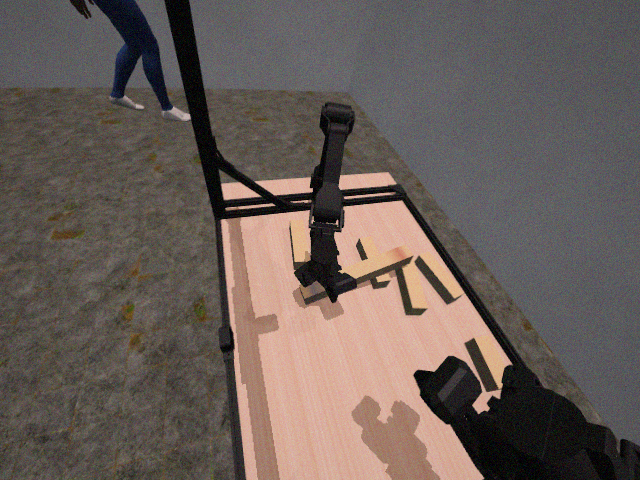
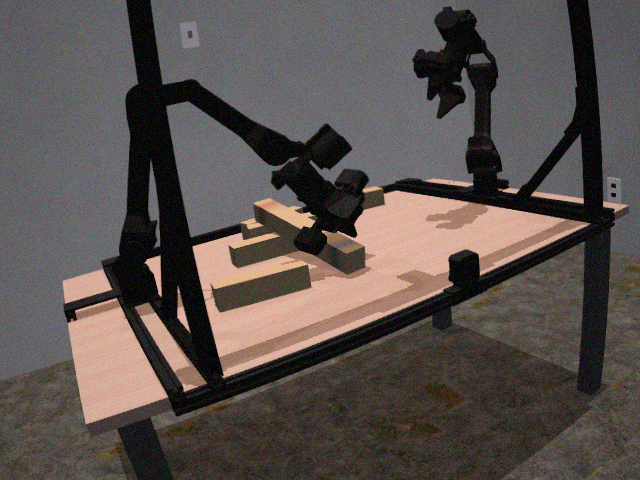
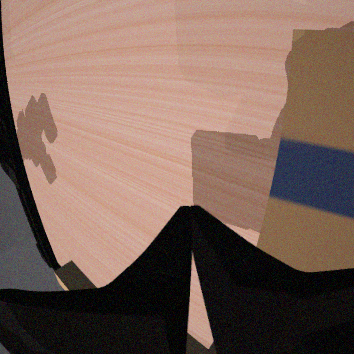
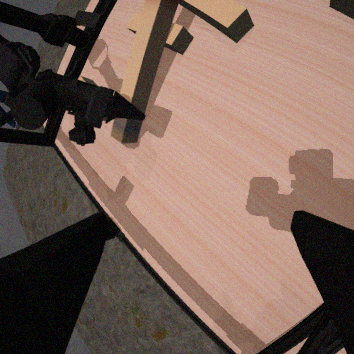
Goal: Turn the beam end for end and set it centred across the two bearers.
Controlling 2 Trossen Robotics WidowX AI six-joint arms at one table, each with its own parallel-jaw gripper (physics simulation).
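Frame: origin at the left arm's base, x up, y back, z right, level; centimetres.
Seen in the pictures: left gripper, fingertip midpoint: (image 1: pixel 333 302) (image 2: pixel 354 236) (image 3: pixel 188 214) (image 4: pixel 144 117); right gripper, fingertip midpoint: (image 2: pixel 434 109) (image 4: pixel 201 222); left arm's base, origin of the base link: (image 2: pixel 140 299) (image 4: pixel 83 40); right arm's base, origin of the base link: (image 2: pixel 486 193) (image 3: pixel 6 146).
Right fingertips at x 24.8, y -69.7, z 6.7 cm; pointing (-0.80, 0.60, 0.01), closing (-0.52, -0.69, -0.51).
Offsets run from my right fingertips to a thing's middle. "pt": to the spot under its first point. Level surfaces: height alone.
The beam @(dx -21.2, dy +33.3, dz -7.1 cm) (image 1: pixel 379 266) (image 2: pixel 289 219) (image 3: pixel 320 90) (image 4: pixel 135 65) is a long wooden bar. Its blue-banded end looks low, near the table; its reddish end is raised. It passes over two short wooden blocks: one @(pt dx -22.3, dy +42.9, dz -14.6 cm) (image 1: pixel 366 246) nearer its middle, the other (image 1: pixel 413 291) (image 2: pixel 258 249) nearer the reddish end. Which blocks are the bearers I cannot tell. My left gripper (image 1: pixel 332 295) (image 2: pixel 353 232) (image 3: pixel 188 214) (image 4: pixel 144 117) is shut and empty, close beside the blue-banded end; contact is unclear. My right gripper (image 2: pixel 435 107) (image 4: pixel 201 222) is open and empty, high above the table, away from the beam.
More blocks lie on the table @(dx -26.7 cm) (image 1: pixel 310 382) (image 2: pixel 403 232): one @(dx -24.5, dy +49.6, dz +6.2 cm) (image 1: pixel 298 242) (image 2: pixel 261 286) beside the left arm, one @(dx -24.5, dy +28.3, dz -34.6 cm) (image 1: pixel 439 276) beyond the beam's reddish end, one @(dx -24.3, dy +1.6, dz -33.5 cm) (image 1: pixel 488 359) (image 2: pixel 373 197) near the right arm. A black frame rail (image 1: pixel 454 271) (image 2: pixel 330 341) borders the table.
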